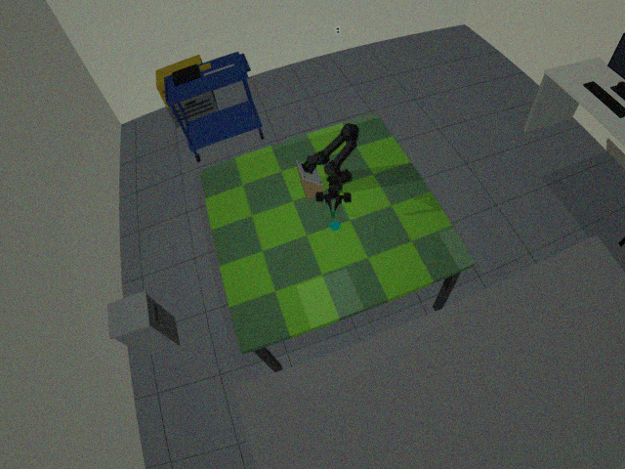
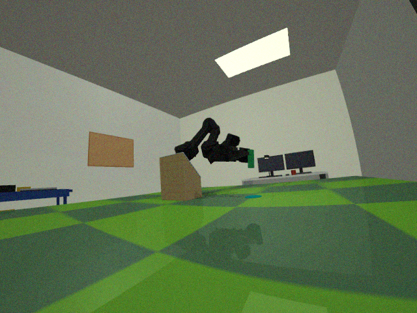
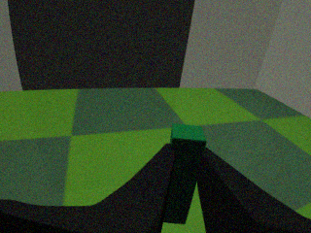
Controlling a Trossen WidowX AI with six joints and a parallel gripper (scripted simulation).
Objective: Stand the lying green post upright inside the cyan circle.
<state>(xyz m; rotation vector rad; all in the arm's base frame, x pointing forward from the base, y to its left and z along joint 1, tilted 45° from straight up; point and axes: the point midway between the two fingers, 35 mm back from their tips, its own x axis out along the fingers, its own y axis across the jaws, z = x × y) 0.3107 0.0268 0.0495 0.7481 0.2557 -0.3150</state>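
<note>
My gripper tip is now 1 cm past the cyan circle and 16 cm above it. Also, from my gripper tip: green post: 2 cm below.
</note>
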